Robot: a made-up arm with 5 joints.
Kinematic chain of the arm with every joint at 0, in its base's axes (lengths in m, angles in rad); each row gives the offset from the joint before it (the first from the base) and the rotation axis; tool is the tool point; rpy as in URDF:
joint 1: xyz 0.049 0 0.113 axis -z
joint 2: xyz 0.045 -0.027 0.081 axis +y
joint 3: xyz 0.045 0 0.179 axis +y
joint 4: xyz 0.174 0 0.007 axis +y
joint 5: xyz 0.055 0.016 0 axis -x
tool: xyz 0 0 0 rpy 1.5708 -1.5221 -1.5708
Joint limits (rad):
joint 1: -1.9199..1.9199
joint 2: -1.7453..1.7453
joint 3: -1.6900..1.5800
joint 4: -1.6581..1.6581
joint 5: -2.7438..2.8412
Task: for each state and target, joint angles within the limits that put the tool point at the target. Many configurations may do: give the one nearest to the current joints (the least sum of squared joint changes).
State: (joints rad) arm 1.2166 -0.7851 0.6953 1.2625 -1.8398
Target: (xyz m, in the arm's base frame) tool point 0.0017 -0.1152 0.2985
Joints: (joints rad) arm 1.8720 -0.8710 0.8640 1.3382 -1.8398
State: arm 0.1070 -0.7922 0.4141 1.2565 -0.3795
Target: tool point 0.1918 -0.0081 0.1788
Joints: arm -0.0203 -0.0317 1.1074 1.0834 -0.3795
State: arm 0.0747 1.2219 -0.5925 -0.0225 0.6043
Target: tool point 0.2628 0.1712 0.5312
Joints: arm -0.7154 0.1576 -0.9164 -0.1296 0.6043
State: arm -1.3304 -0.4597 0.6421 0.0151 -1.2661
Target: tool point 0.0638 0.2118 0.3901
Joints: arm -1.5529 -0.5834 0.5214 -0.0137 -1.2661
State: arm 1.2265 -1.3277 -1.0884 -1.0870 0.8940
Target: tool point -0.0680 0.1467 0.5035
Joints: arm 0.9562 -0.9848 -0.8584 -1.1650 0.8940
